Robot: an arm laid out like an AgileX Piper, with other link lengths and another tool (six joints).
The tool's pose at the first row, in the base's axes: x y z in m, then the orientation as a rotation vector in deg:
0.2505 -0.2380 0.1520 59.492 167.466 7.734
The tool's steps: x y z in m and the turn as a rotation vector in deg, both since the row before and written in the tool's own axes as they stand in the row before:
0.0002 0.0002 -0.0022 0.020 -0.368 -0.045
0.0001 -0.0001 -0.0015 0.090 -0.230 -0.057
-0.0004 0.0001 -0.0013 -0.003 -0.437 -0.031
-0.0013 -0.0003 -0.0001 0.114 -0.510 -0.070
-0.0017 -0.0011 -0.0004 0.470 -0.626 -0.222
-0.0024 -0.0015 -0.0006 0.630 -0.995 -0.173
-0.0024 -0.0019 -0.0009 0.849 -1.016 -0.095
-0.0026 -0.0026 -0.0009 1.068 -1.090 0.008
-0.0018 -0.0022 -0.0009 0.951 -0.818 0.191
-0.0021 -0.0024 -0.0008 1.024 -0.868 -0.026
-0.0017 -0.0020 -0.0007 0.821 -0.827 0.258
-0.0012 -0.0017 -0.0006 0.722 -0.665 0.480
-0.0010 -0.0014 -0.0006 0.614 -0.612 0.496
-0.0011 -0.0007 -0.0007 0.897 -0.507 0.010
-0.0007 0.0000 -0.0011 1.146 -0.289 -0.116
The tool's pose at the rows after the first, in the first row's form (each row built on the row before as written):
0.2503 -0.2379 0.1542 59.341 167.168 7.498
0.2501 -0.2380 0.1557 59.215 167.024 7.238
0.2504 -0.2383 0.1570 59.064 166.648 7.000
0.2512 -0.2394 0.1571 58.856 166.268 6.553
0.2518 -0.2413 0.1575 58.451 165.980 5.526
0.2527 -0.2440 0.1581 58.050 165.385 4.080
0.2533 -0.2470 0.1590 57.788 164.791 2.325
0.2536 -0.2506 0.1600 57.686 164.128 0.239
0.2535 -0.2534 0.1610 57.894 163.564 -1.516
0.2535 -0.2565 0.1620 57.784 163.069 -3.410
0.2535 -0.2591 0.1629 58.044 162.395 -4.958
0.2533 -0.2611 0.1637 58.642 161.713 -6.258
0.2531 -0.2627 0.1645 59.251 161.035 -7.371
0.2534 -0.2638 0.1654 59.276 160.772 -8.885
0.2538 -0.2641 0.1666 59.254 160.812 -10.662

